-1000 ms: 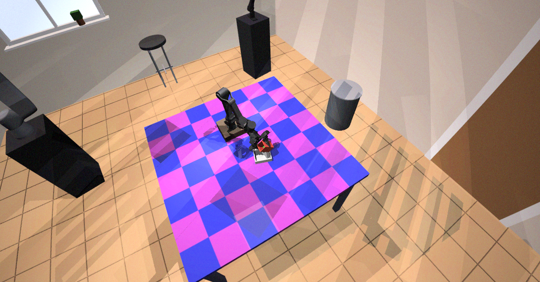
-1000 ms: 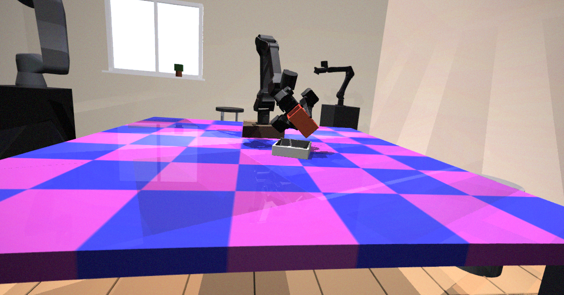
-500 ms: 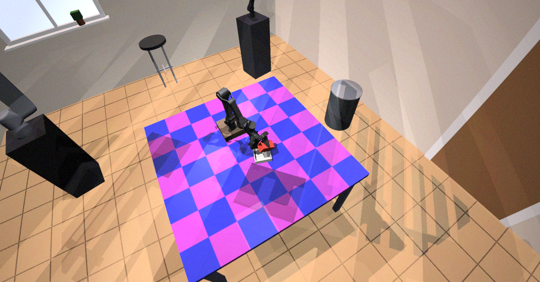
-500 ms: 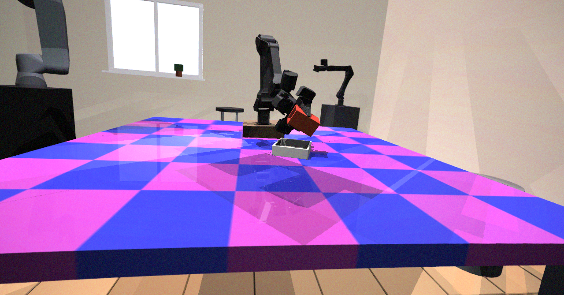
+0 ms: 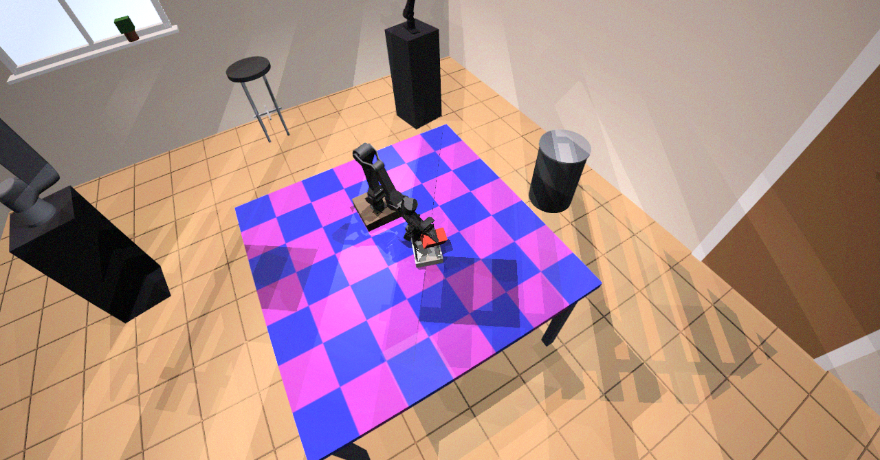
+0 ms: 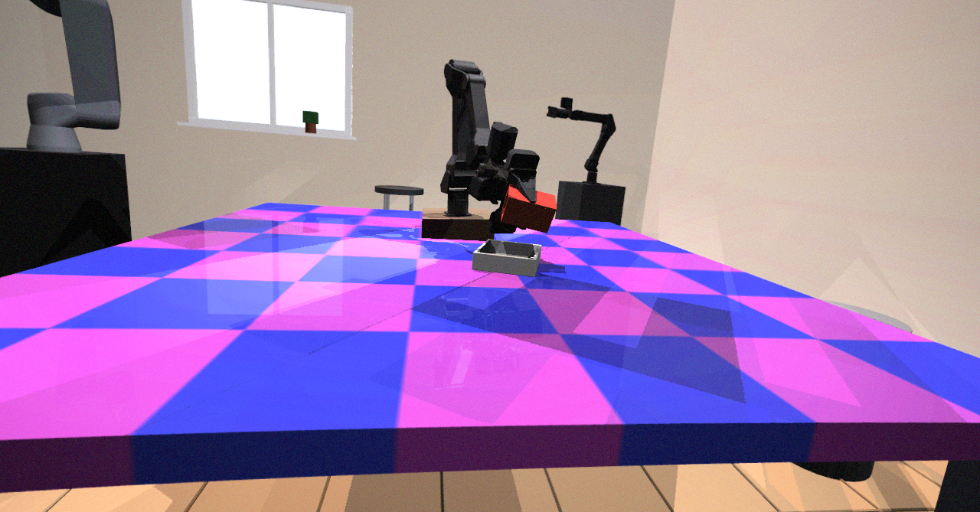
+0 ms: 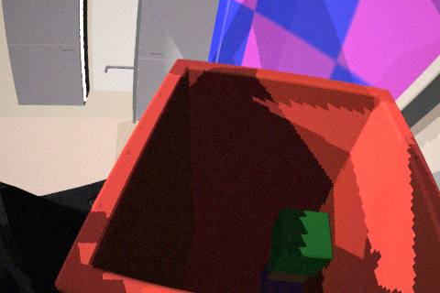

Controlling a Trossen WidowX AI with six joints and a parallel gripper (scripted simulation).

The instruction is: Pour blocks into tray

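My gripper tip is now 20 mm past the red square cup, 30 mm to the right of it and 10 mm below it. Also, from my gripper tip: green block (20 mm behind, 10 mm to the left, 10 mm below); then white shallow tray (60 mm behind, 10 mm to the right, 110 mm below).
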